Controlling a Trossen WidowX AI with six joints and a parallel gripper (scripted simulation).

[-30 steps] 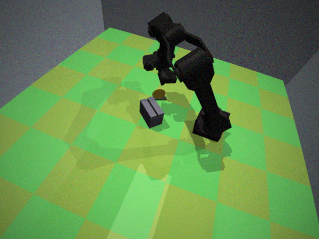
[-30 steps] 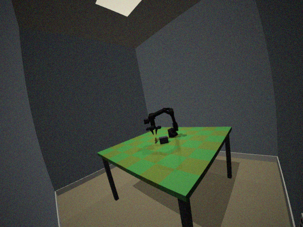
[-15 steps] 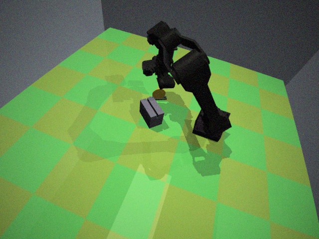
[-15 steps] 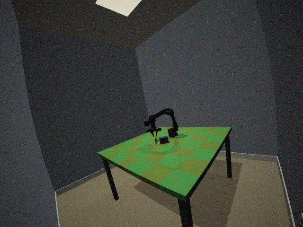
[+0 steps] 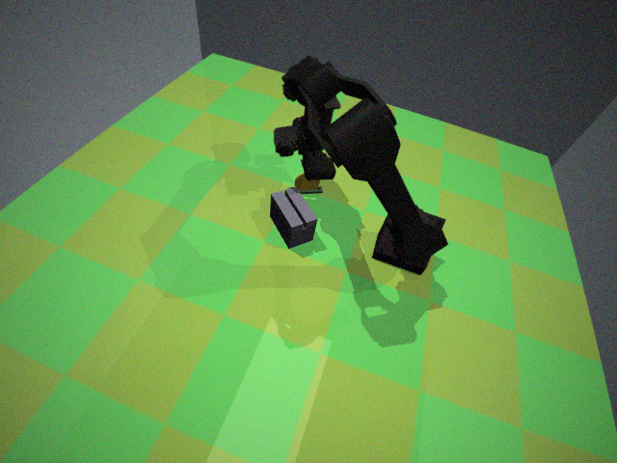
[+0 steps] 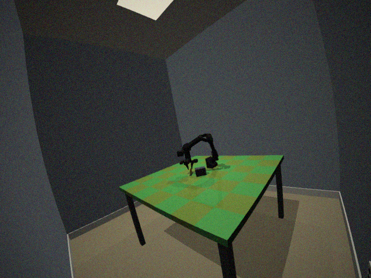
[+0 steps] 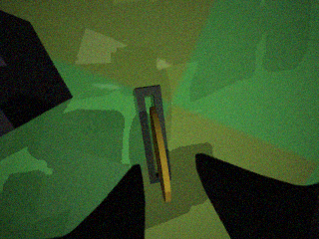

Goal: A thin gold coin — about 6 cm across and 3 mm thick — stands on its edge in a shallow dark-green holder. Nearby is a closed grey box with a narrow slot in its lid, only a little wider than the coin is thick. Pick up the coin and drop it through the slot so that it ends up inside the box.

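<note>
The gold coin lies 2 cm below my gripper tip.
</note>
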